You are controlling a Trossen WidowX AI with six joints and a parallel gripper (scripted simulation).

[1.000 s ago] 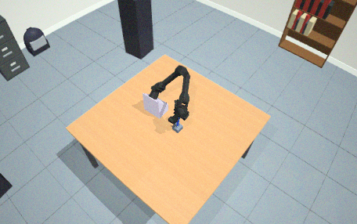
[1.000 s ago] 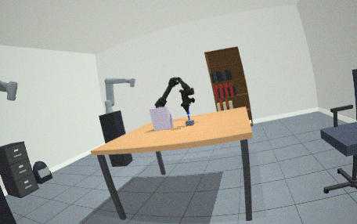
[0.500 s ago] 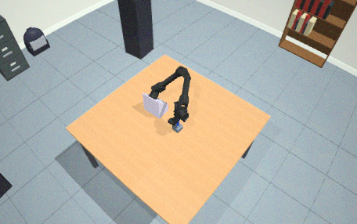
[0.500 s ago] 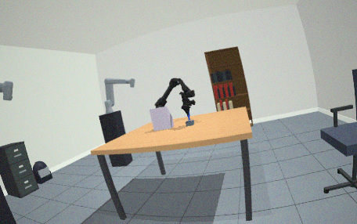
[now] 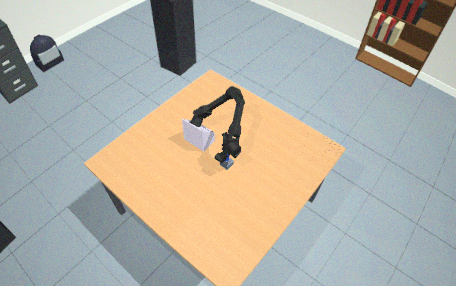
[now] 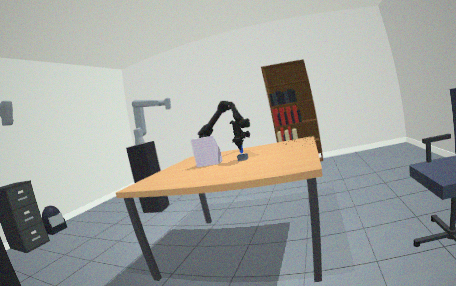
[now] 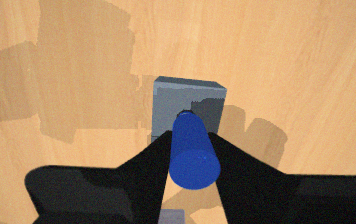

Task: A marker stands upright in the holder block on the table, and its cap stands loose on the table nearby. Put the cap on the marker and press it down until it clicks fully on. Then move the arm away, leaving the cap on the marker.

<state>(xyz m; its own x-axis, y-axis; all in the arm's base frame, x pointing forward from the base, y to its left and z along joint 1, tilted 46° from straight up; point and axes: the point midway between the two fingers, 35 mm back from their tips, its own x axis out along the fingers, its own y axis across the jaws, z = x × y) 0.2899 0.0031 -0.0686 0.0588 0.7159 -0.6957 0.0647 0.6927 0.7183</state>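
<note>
My gripper tip is now 1 cm below the blue cap.
</note>
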